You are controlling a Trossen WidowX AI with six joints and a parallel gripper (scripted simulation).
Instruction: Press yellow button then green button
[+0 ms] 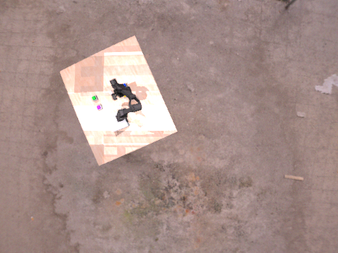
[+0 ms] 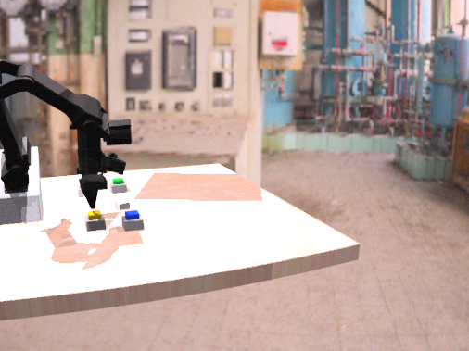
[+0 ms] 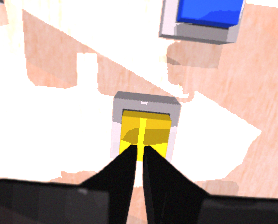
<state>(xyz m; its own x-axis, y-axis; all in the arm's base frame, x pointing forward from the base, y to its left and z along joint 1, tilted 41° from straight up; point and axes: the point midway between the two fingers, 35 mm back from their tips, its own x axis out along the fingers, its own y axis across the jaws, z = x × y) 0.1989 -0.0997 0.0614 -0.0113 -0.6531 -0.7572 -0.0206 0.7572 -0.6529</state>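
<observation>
The yellow button is 2 cm below my gripper tip. Round my gripper tip: small white block (13 cm to the left, 9 cm ahead, 4 cm below); then purple button (30 cm to the left, 2 cm below); then blue button (10 cm ahead, 3 cm to the right, 2 cm below).
</observation>
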